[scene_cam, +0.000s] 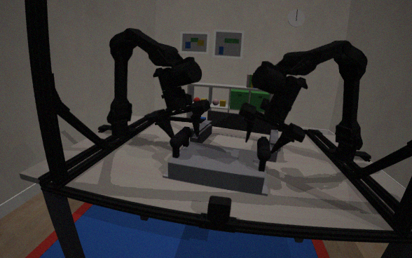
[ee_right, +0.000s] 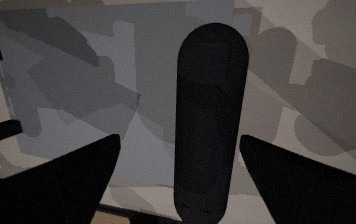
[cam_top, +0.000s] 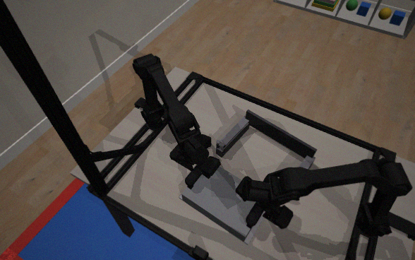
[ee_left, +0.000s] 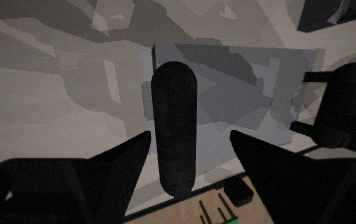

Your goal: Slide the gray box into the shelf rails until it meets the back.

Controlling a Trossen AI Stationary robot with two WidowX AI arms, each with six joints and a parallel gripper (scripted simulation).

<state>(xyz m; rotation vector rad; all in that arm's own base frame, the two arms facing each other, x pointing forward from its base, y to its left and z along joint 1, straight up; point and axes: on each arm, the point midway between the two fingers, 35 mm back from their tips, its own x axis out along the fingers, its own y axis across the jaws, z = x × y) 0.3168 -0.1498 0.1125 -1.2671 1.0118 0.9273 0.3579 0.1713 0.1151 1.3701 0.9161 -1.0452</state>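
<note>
Now: right hand 1 cm short of the gray box, 12 cm to the right of it and 8 cm above it. From my right hand the other things lie so: dark back bar 35 cm ahead, 6 cm to the left, 6 cm below.
Right now the gray box is 120 mm to the right of my left hand, 80 mm below it and 10 mm behind it. From my left hand the other things lie so: dark back bar (330 mm ahead, 190 mm to the right, 50 mm below).
</note>
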